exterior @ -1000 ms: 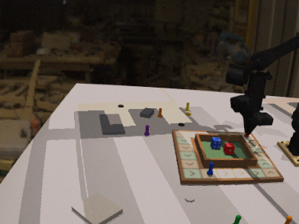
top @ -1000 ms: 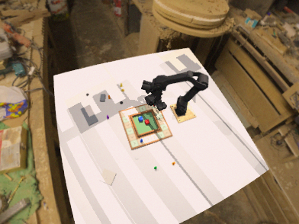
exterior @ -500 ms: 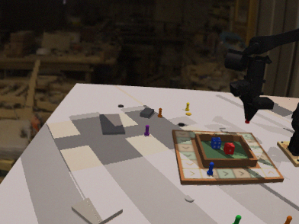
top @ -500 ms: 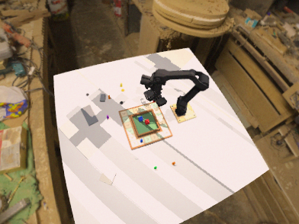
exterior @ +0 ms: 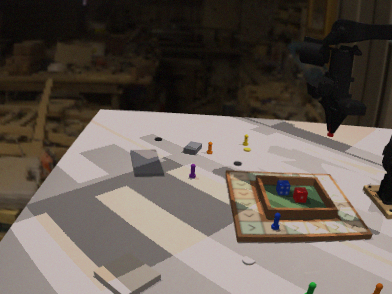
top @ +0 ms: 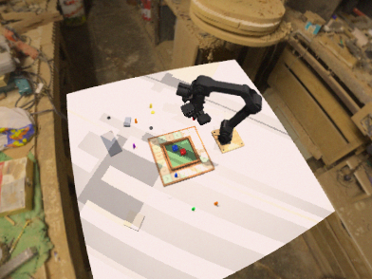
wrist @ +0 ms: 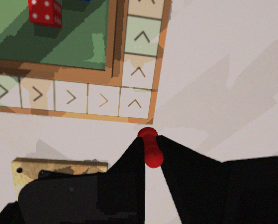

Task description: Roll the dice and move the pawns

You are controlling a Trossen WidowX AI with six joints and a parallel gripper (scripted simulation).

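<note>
The blue pawn is 14 cm ahead of my gripper tip, 25 cm to the left of it and 11 cm below it. Round my gripper tip: red pawn 1 cm above; purple pawn 33 cm ahead, 4 cm to the left, 12 cm below; yellow pawn 20 cm ahead, 22 cm to the right, 12 cm below.
</note>
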